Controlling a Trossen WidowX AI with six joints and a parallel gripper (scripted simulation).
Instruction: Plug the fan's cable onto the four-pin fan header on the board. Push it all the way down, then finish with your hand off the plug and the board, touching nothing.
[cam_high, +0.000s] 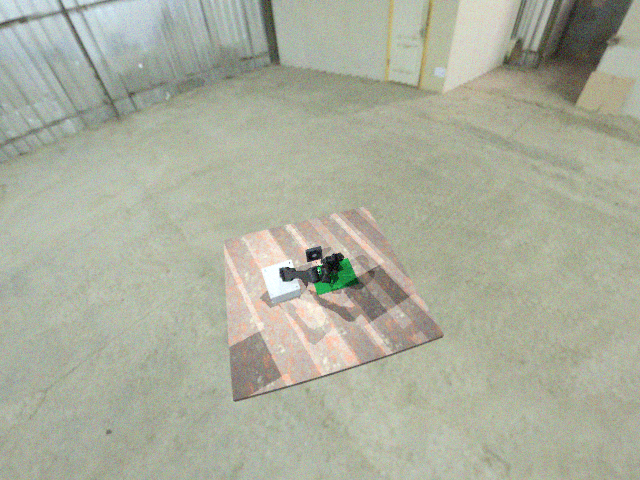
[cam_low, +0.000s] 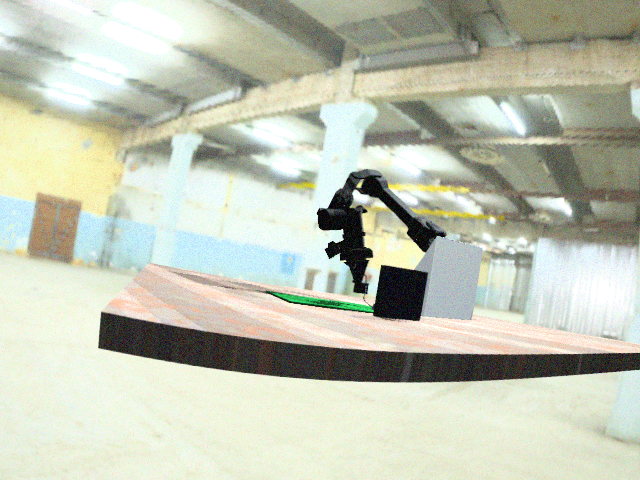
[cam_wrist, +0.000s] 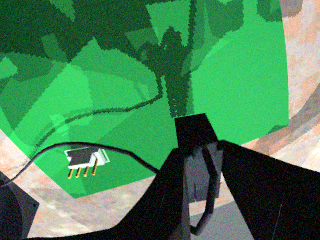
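Now: gripper tip 80 mm short of the green board, 70 mm above it and 40 mm to the right of it. Round my gripper tip: dark fan plug: 10 mm behind; white fan header: 100 mm to the left, 60 mm below, 20 mm behind; black fan: 220 mm to the left, 20 mm behind.
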